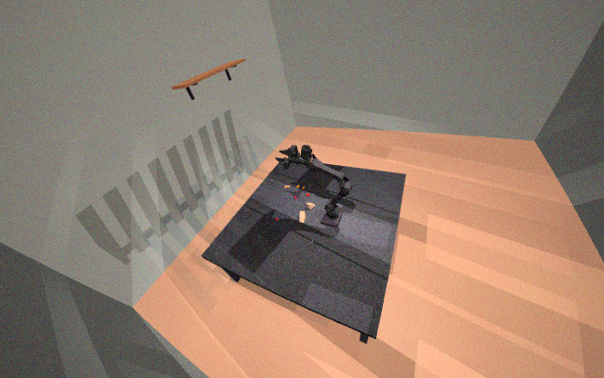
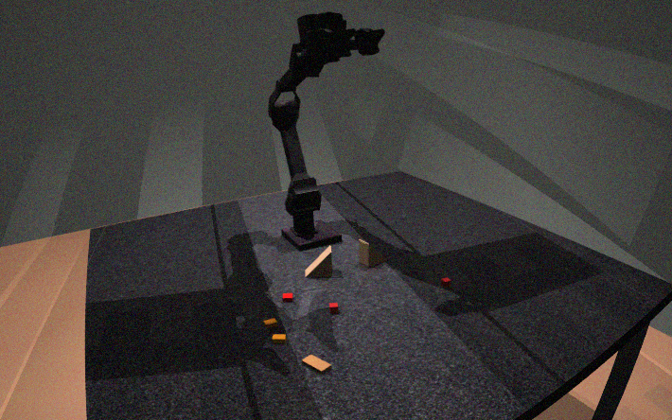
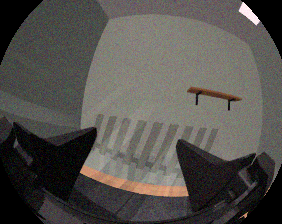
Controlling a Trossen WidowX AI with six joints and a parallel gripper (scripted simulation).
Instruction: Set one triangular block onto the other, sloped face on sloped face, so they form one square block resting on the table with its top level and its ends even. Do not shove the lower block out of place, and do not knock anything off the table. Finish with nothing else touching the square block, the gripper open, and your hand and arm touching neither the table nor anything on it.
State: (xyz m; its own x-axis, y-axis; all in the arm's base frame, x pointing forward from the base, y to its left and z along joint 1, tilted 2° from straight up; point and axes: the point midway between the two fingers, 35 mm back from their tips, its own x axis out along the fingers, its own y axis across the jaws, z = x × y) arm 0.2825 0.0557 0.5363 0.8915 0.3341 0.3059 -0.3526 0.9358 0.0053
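Right now the triangular block is 100 mm behind my gripper tip, 40 mm to the left of it and 540 mm below it. The rest, counted from my gripper tip: flat tan piece (240 mm ahead, 220 mm to the right, 560 mm below).
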